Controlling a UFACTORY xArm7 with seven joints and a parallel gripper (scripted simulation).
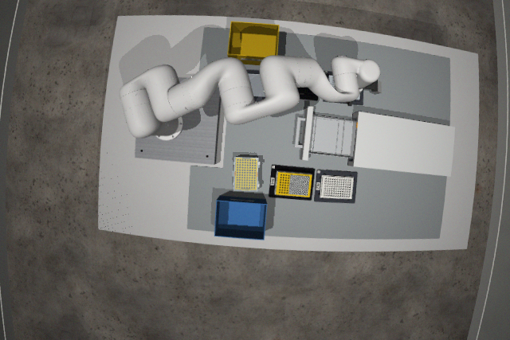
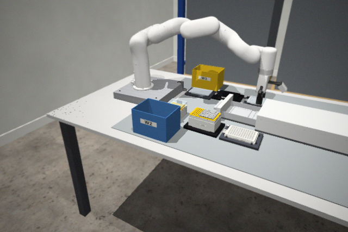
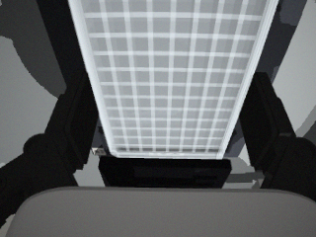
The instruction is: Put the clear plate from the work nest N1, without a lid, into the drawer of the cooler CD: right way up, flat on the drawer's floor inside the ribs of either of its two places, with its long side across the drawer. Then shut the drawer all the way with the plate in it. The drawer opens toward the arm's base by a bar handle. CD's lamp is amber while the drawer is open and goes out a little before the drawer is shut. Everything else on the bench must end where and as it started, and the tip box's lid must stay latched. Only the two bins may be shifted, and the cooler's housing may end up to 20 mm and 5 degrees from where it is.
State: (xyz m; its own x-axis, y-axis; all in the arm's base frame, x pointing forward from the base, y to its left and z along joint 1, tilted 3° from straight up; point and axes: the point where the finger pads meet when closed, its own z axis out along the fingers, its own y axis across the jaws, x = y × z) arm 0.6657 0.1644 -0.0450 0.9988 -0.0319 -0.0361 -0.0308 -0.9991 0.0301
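Now: hand 10 mm above the clear plate. The rest, counted from my hand: drawer: 40 mm behind, 200 mm to the right, 10 mm below; then black plate: 180 mm behind, 10 mm to the left, 10 mm below; then dark nest N1: 30 mm below.
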